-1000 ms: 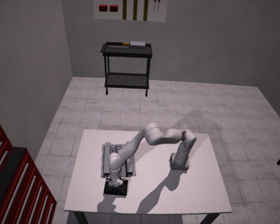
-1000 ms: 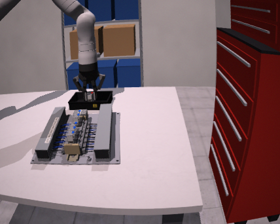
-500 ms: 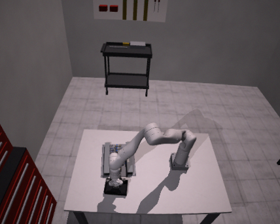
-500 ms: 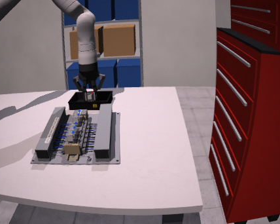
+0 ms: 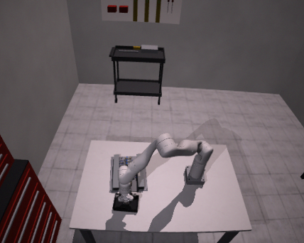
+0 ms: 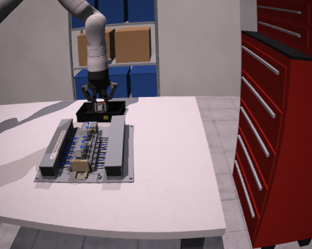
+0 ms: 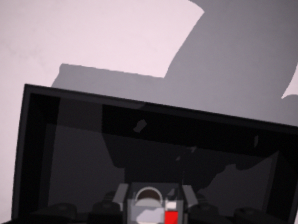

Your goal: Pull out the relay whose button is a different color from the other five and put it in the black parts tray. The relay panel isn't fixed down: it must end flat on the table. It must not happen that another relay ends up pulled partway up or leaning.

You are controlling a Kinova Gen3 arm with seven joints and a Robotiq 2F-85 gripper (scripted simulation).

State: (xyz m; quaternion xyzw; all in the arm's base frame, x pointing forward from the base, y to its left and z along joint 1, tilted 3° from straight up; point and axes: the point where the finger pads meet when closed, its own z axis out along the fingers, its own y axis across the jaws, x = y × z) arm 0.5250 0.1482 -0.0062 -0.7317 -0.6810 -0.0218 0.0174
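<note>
Right now my hand is 1 cm above the red-button relay. The rest, counted from my hand: black parts tray 2 cm below.
</note>
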